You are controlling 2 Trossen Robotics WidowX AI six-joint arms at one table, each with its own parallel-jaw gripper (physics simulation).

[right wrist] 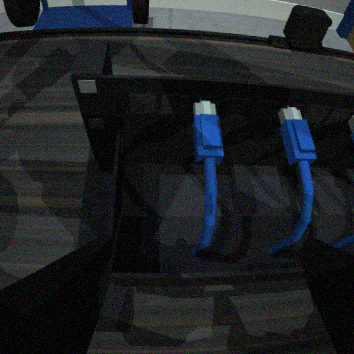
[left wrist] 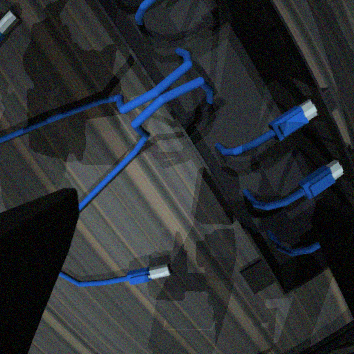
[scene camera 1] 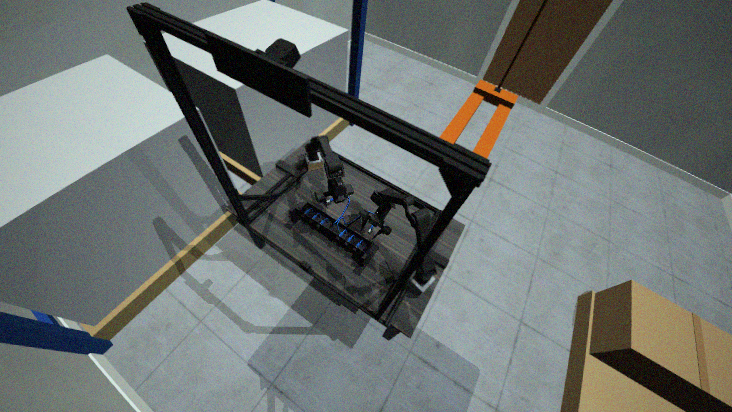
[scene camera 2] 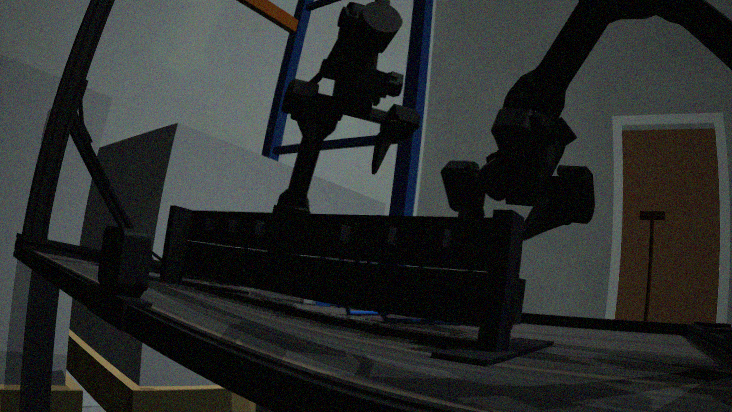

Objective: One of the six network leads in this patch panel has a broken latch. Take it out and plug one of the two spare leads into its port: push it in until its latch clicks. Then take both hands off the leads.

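Pixels of known places: left gripper, between the fingertips: [left wrist: 200, 206] [scene camera 1: 334, 204] [scene camera 2: 342, 166]; right gripper, between the fingertips: [right wrist: 209, 250] [scene camera 1: 366, 235]; left arm's base, origin of its link: [scene camera 1: 313, 157]; right arm's base, origin of its link: [scene camera 1: 421, 278].
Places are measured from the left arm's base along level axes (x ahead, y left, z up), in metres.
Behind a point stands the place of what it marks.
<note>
The black patch panel [scene camera 1: 313, 221] {x 0.480, y -0.130, z 0.021 m} [scene camera 2: 332, 281] {x 0.609, y -0.039, z -0.027 m} stands on the table with several blue leads along it. Two of its leads, one [left wrist: 292, 122] {x 0.499, y -0.088, z 0.026 m} and another [left wrist: 322, 180] {x 0.458, y -0.119, z 0.026 m}, show clear plug tips. In the right wrist view, one lead [right wrist: 207, 137] {x 0.686, y 0.050, z 0.026 m} is near the middle and another [right wrist: 298, 141] {x 0.644, y 0.020, z 0.024 m} is to its right. I cannot tell which latch is broken. One spare plug [left wrist: 140, 276] {x 0.320, y 0.022, z -0.056 m} lies on the table; another [left wrist: 7, 24] {x 0.586, y 0.159, z -0.061 m} is at the upper left. My left gripper [scene camera 1: 338, 198] {x 0.473, y -0.011, z 0.122 m} [scene camera 2: 333, 189] is open above the panel's table side. My right gripper [scene camera 1: 374, 226] {x 0.657, y 0.102, z 0.040 m} [scene camera 2: 497, 224] {x 0.657, y 0.102, z 0.040 m} [right wrist: 209, 250] {x 0.657, y 0.102, z 0.040 m} is open near the panel's end, its fingers apart.
Blue cables [left wrist: 110, 175] {x 0.434, y 0.052, z -0.063 m} run from the panel's middle across the wooden table [scene camera 1: 399, 245] {x 0.728, y 0.288, z -0.069 m}. A black overhead frame [scene camera 1: 379, 122] {x 0.894, y -0.078, z 0.966 m} spans the table. Cardboard boxes [scene camera 1: 660, 327] and an orange pallet jack [scene camera 1: 463, 120] stand on the floor away from the table.
</note>
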